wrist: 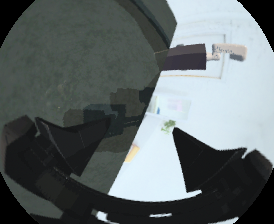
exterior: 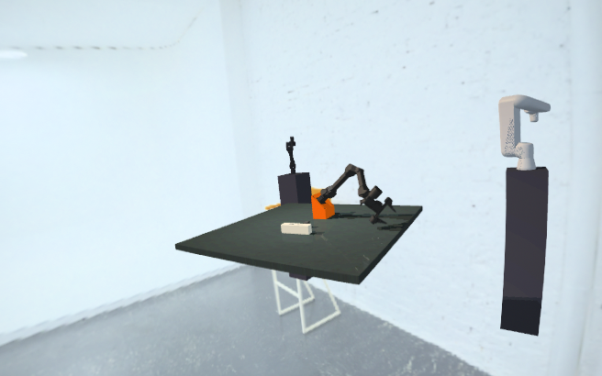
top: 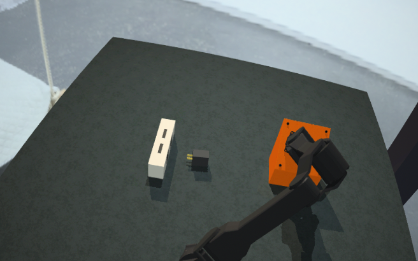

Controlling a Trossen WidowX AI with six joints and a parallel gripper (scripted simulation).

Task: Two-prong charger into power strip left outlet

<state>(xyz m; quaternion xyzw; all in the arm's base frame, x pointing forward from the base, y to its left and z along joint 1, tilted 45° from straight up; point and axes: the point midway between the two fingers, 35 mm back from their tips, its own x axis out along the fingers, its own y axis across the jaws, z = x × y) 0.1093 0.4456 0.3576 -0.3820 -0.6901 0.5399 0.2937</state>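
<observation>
The dark two-prong charger lies 53 cm to the right of my gripper tip, 19 cm ahead of it and 4 cm below it.
</observation>
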